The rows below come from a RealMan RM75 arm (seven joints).
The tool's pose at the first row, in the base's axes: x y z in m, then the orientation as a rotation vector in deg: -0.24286, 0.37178, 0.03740, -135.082, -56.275, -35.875
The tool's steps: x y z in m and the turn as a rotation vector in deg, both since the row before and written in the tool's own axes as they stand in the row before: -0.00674, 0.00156, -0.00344, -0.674, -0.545, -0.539; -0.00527, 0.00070, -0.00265, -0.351, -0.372, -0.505; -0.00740, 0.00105, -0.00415, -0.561, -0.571, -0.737; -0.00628, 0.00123, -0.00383, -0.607, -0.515, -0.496; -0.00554, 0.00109, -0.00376, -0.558, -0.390, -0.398; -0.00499, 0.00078, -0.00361, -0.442, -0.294, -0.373; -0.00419, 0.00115, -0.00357, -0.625, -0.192, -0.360; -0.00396, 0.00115, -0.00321, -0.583, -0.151, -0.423; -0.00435, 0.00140, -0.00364, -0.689, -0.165, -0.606; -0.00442, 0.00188, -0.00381, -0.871, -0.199, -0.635; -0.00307, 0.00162, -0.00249, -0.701, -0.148, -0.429
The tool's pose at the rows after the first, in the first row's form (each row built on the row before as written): -0.24671, 0.36531, 0.03568, -135.769, -57.118, -35.894; -0.25008, 0.36056, 0.03451, -136.092, -57.876, -35.887; -0.25481, 0.35356, 0.03323, -136.616, -58.994, -35.875; -0.25859, 0.34719, 0.03238, -137.235, -59.786, -35.868; -0.26199, 0.34133, 0.03200, -137.778, -60.409, -35.934; -0.26524, 0.33604, 0.03193, -138.176, -60.971, -36.023; -0.26771, 0.33100, 0.03224, -138.677, -61.464, -36.348; -0.26996, 0.32629, 0.03242, -139.093, -62.025, -36.713; -0.27235, 0.32097, 0.03272, -139.532, -62.820, -37.195; -0.27445, 0.31522, 0.03308, -140.129, -63.657, -37.777; -0.27562, 0.31111, 0.03320, -140.632, -64.222, -38.236
